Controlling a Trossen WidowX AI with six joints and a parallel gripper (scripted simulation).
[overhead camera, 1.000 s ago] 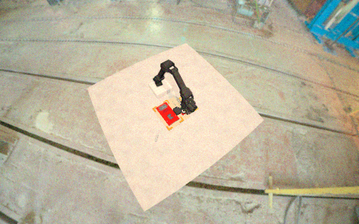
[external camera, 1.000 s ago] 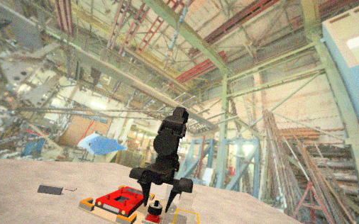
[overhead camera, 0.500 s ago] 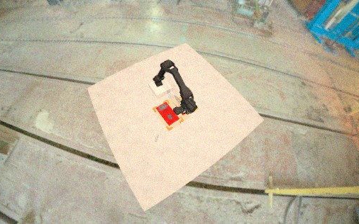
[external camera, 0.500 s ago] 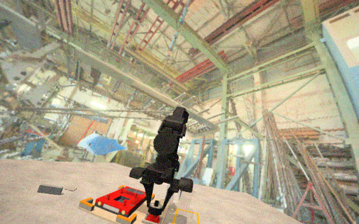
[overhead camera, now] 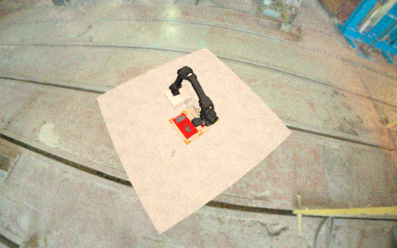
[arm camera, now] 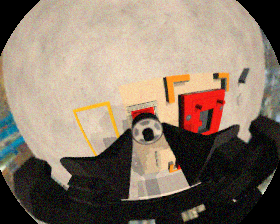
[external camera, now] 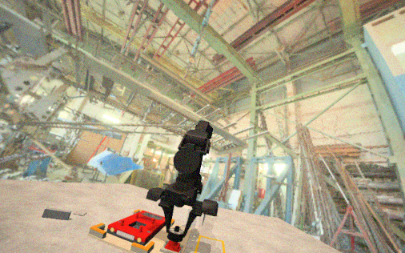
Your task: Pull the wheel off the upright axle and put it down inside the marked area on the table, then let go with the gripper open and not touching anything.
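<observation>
The black wheel is right at my gripper tip. The rest, counted from my gripper tip: dark flat piece: 30 cm to the right, 12 cm ahead, 3 cm below.
</observation>
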